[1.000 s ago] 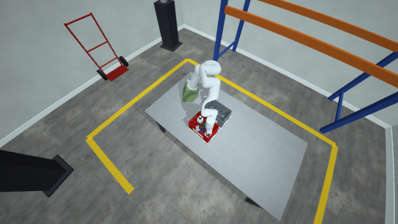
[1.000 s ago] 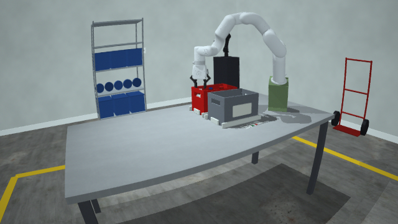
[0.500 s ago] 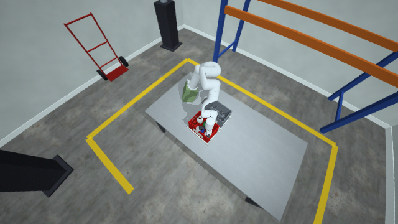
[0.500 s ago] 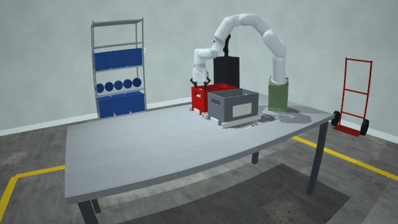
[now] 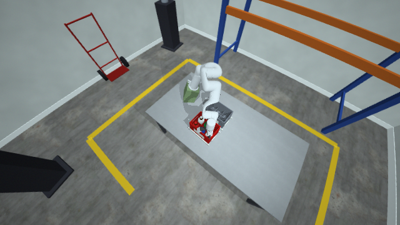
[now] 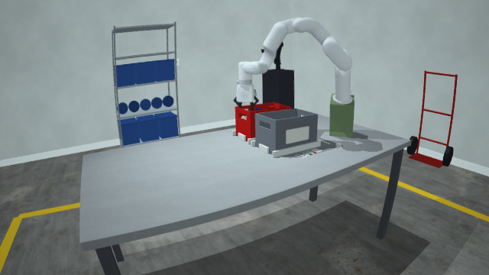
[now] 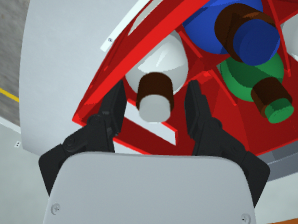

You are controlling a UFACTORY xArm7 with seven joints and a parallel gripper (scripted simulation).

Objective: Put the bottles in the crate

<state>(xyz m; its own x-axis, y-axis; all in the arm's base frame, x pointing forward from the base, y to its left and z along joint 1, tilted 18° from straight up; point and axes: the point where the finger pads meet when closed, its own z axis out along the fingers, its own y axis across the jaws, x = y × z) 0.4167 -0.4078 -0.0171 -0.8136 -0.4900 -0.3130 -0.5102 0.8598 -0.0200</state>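
Right now my hand is 7 cm above the white-label bottle. Also, from my hand: red crate: 8 cm behind, 6 cm to the left, 7 cm below; then green-labelled bottle: 6 cm behind, 10 cm to the left, 7 cm below; then blue-capped bottle: 8 cm behind, 2 cm to the left, 7 cm below.
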